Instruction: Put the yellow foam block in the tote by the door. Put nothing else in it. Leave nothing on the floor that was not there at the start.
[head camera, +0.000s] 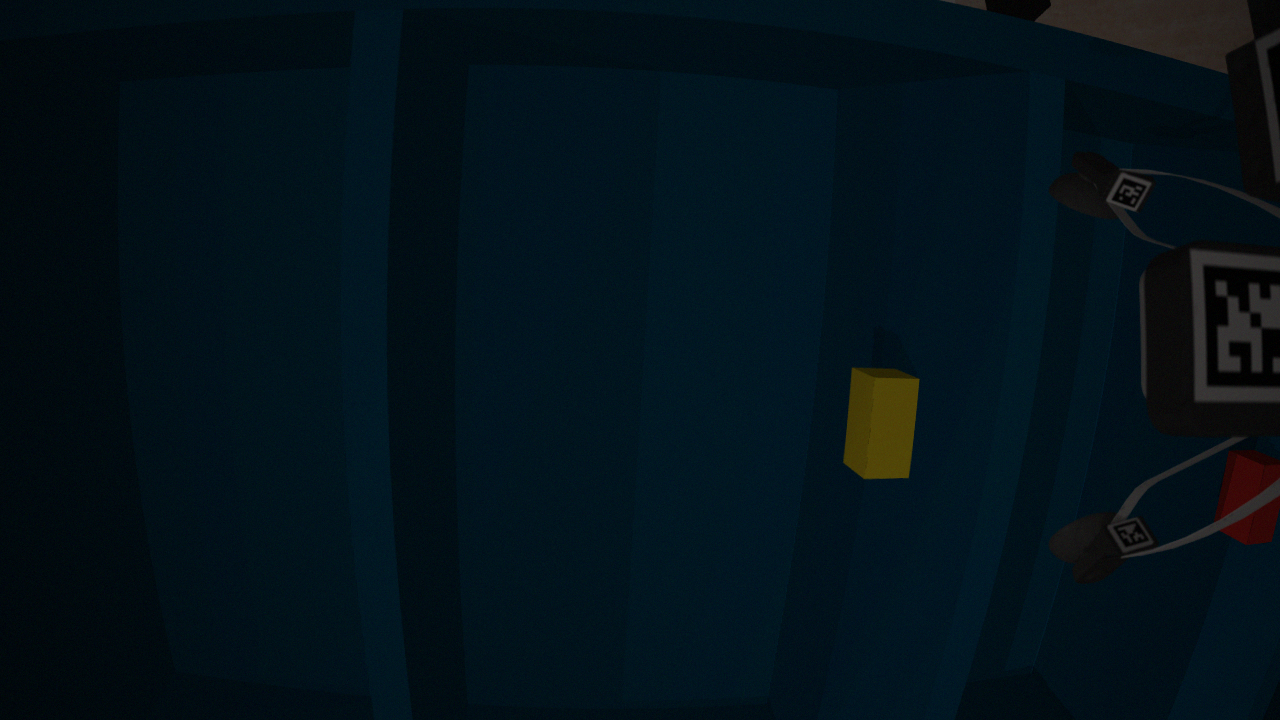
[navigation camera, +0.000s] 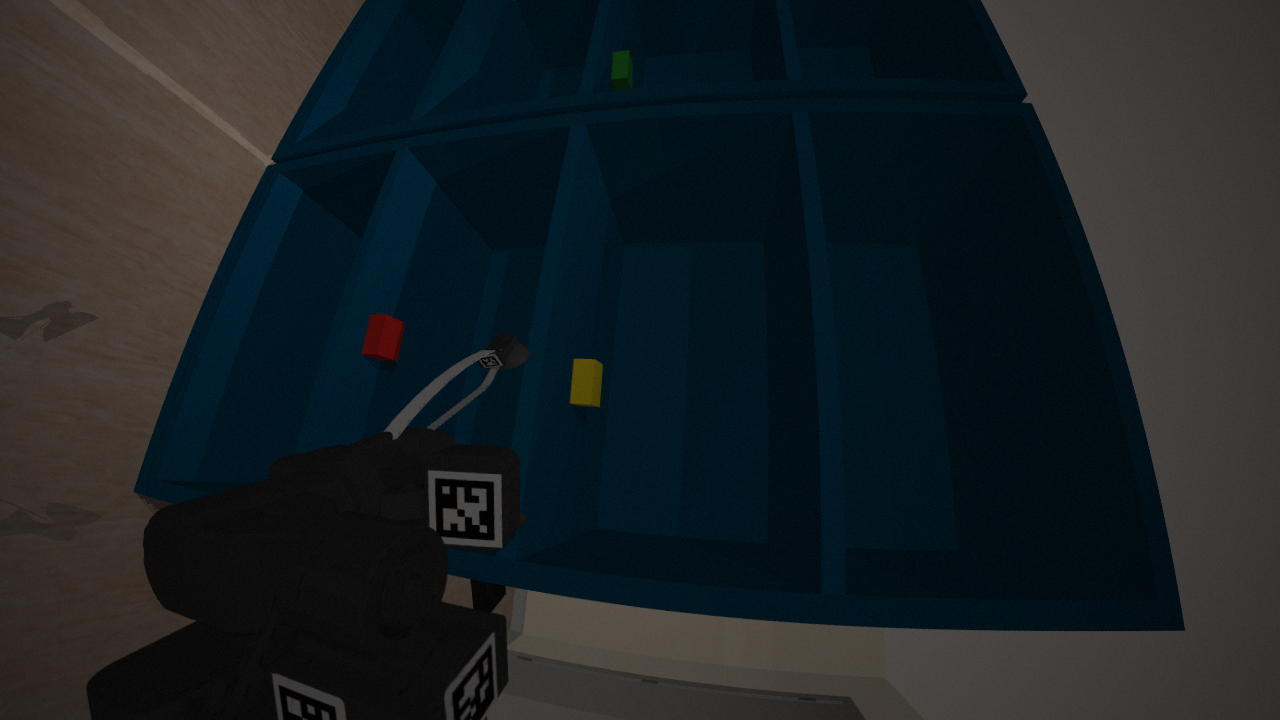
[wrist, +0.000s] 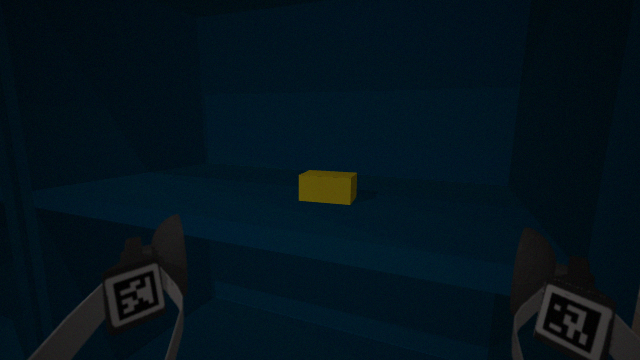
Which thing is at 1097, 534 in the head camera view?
My gripper.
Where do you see my gripper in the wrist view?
343, 248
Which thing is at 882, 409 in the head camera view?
A yellow foam block.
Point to a yellow foam block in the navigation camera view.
586, 384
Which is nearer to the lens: the dark tote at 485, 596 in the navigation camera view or the red block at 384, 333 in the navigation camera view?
The red block.
